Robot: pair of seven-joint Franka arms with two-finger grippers.
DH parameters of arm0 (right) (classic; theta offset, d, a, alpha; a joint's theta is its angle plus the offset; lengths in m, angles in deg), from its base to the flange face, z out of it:
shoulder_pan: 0 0.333 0 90
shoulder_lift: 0 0 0 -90
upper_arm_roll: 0 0.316 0.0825 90
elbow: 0 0 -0.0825 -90
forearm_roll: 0 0.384 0 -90
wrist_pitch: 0 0 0.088 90
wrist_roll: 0 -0.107 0 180
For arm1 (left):
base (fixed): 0 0 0 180
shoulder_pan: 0 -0.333 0 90
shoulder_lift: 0 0 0 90
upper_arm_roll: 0 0.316 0.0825 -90
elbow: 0 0 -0.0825 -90
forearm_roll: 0 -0.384 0 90
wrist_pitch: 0 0 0.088 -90
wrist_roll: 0 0.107 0 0
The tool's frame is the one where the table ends.
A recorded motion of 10 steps. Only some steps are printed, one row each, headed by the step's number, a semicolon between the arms.
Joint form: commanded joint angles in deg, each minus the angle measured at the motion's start. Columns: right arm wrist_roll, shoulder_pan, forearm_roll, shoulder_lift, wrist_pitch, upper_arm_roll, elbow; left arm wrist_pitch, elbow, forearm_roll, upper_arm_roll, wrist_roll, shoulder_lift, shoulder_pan.
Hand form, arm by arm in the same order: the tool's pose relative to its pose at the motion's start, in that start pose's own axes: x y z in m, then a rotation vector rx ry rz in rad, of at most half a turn. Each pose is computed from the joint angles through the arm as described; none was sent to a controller.
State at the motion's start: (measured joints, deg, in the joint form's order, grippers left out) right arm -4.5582 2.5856 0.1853 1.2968 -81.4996 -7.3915 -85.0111; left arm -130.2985 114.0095 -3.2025 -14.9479 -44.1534 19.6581 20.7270
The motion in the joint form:
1: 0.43 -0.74 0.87 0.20 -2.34 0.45 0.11; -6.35 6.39 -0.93 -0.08 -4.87 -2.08 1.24
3: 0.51 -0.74 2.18 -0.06 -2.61 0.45 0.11; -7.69 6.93 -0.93 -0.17 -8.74 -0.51 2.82
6: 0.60 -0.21 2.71 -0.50 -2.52 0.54 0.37; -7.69 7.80 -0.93 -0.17 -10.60 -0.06 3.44
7: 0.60 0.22 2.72 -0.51 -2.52 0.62 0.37; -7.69 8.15 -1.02 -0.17 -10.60 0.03 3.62
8: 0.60 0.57 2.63 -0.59 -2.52 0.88 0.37; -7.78 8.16 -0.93 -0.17 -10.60 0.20 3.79
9: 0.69 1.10 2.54 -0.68 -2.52 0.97 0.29; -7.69 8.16 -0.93 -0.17 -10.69 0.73 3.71
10: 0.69 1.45 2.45 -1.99 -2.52 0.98 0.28; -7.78 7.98 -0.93 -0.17 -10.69 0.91 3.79
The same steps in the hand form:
1: 0.0030 0.0008 -0.0064 0.0188 0.0450 -0.0045; -0.0268 -0.0028 0.0175 -0.0122 0.0358 -0.0447
3: 0.0049 -0.0022 -0.0046 0.0409 0.0436 -0.0086; -0.0398 0.0081 0.0354 -0.0087 0.0205 -0.0834
6: 0.0067 -0.0095 -0.0025 0.0485 0.0381 -0.0221; -0.0482 0.0086 0.0463 0.0074 0.0039 -0.1047
7: 0.0063 -0.0143 -0.0024 0.0485 0.0377 -0.0310; -0.0511 0.0084 0.0497 0.0137 -0.0006 -0.1002
8: 0.0061 -0.0200 -0.0016 0.0464 0.0362 -0.0414; -0.0523 0.0095 0.0514 0.0138 -0.0030 -0.0984
9: 0.0060 -0.0257 -0.0001 0.0441 0.0331 -0.0535; -0.0523 0.0084 0.0566 0.0202 -0.0116 -0.1017
10: 0.0133 -0.0306 0.0121 0.0378 0.0106 -0.0589; -0.0521 0.0096 0.0569 0.0185 -0.0112 -0.1005

